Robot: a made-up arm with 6 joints. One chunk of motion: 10 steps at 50 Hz.
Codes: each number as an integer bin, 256 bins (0 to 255) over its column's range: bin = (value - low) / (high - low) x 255, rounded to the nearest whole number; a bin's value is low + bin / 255 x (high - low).
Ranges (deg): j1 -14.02..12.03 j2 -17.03..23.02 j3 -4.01..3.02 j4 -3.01..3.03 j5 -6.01..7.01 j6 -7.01..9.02
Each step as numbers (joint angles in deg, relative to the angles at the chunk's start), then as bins.
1 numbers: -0.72 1.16 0.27 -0.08 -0.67 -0.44
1 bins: 130 116 155 124 105 105
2 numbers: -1.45 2.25 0.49 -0.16 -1.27 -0.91
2 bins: 123 123 163 120 93 97
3 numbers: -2.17 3.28 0.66 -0.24 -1.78 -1.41
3 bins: 116 129 169 117 83 89
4 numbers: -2.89 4.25 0.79 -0.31 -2.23 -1.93
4 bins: 109 135 174 114 74 81
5 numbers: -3.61 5.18 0.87 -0.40 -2.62 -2.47
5 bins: 102 141 177 110 66 72
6 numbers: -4.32 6.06 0.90 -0.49 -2.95 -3.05
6 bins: 95 147 178 106 60 63
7 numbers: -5.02 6.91 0.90 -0.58 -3.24 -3.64
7 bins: 88 152 178 103 54 54
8 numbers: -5.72 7.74 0.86 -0.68 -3.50 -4.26
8 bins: 81 158 177 98 49 44
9 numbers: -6.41 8.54 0.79 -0.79 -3.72 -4.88
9 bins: 74 163 174 94 45 34
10 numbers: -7.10 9.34 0.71 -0.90 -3.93 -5.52
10 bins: 68 168 171 89 41 24
